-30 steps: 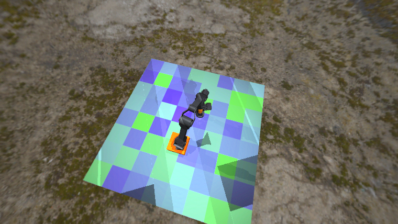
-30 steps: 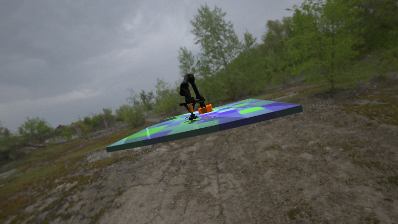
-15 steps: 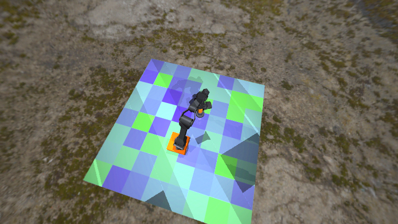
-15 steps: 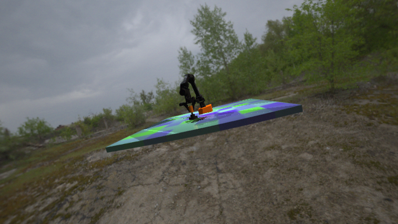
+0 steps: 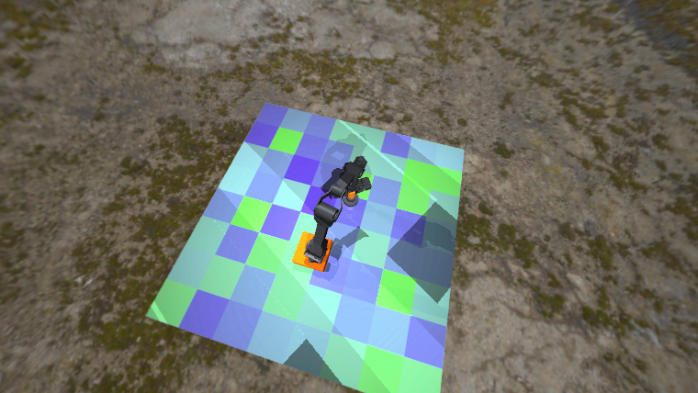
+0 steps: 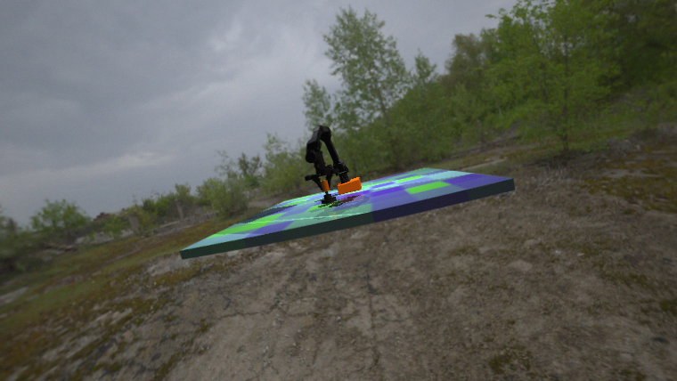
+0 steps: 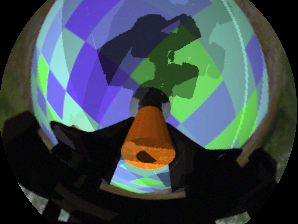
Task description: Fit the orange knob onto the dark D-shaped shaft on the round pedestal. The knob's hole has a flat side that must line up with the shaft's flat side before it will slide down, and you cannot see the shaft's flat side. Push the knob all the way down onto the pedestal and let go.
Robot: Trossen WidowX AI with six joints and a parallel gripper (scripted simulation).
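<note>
My gripper tip is now 20 mm below the orange knob. Round my gripper tip: round pedestal: 40 mm below.
</note>
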